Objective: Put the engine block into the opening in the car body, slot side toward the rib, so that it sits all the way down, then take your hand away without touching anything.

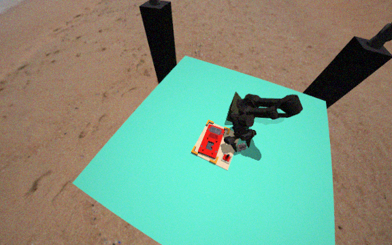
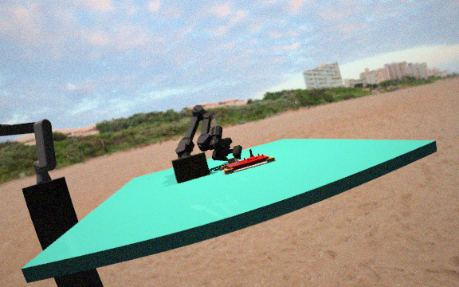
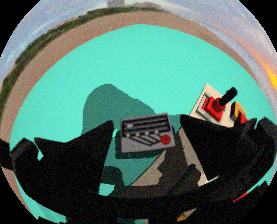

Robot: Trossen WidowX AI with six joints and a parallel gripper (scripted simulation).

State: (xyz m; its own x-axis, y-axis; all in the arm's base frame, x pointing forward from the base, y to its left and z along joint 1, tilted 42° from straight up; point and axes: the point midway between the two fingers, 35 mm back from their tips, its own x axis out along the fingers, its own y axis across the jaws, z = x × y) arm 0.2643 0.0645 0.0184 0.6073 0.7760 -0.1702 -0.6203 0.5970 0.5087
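The engine block is 1 cm behind my gripper tip and 1 cm to the right of it. Round my gripper tip: dark peg: 8 cm ahead, 8 cm to the right, 2 cm above.
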